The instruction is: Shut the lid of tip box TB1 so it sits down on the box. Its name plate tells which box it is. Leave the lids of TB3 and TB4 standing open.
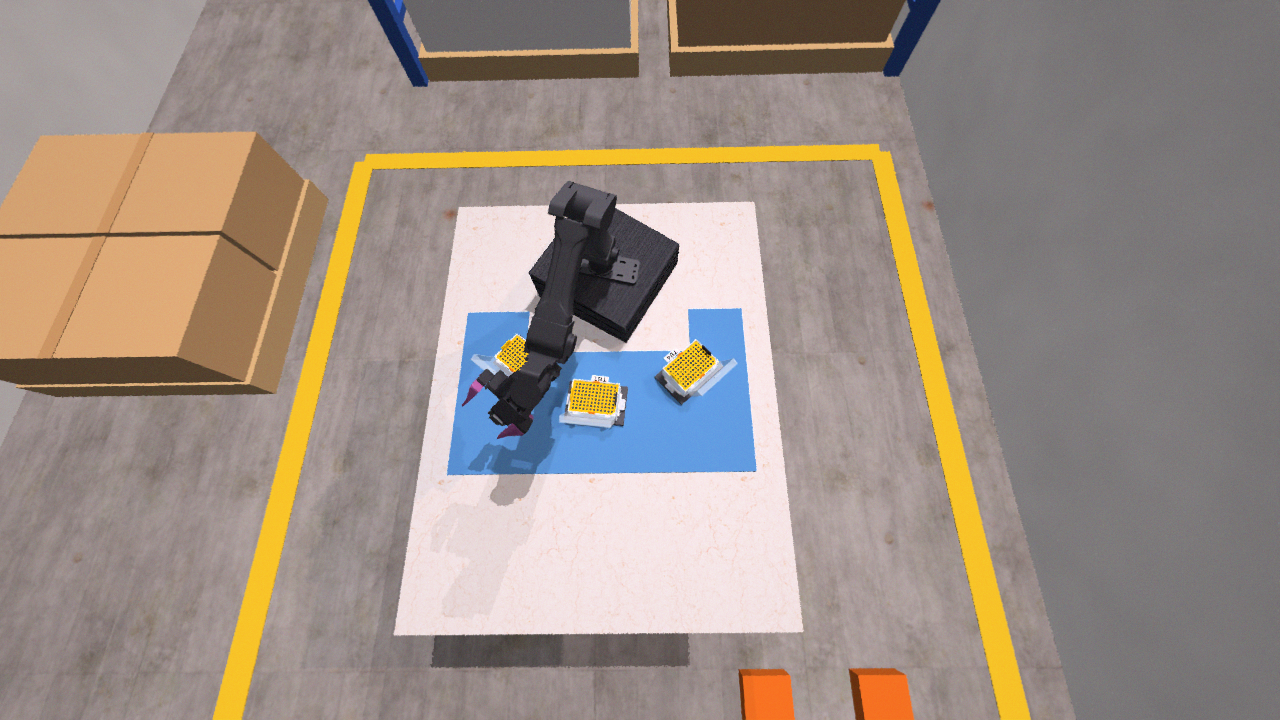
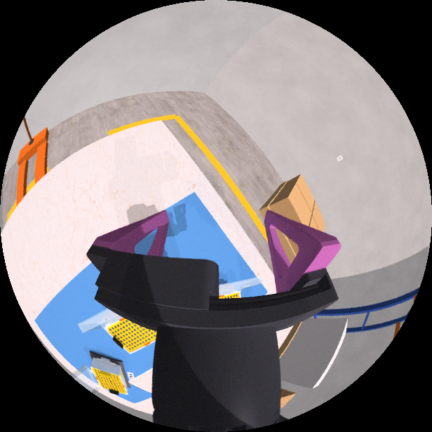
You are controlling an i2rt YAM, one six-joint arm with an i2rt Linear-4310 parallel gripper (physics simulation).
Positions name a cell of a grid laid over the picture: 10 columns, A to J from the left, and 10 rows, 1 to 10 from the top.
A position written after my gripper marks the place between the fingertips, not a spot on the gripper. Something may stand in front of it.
My gripper shows in image 1 (D6) and in image 2 (F5).
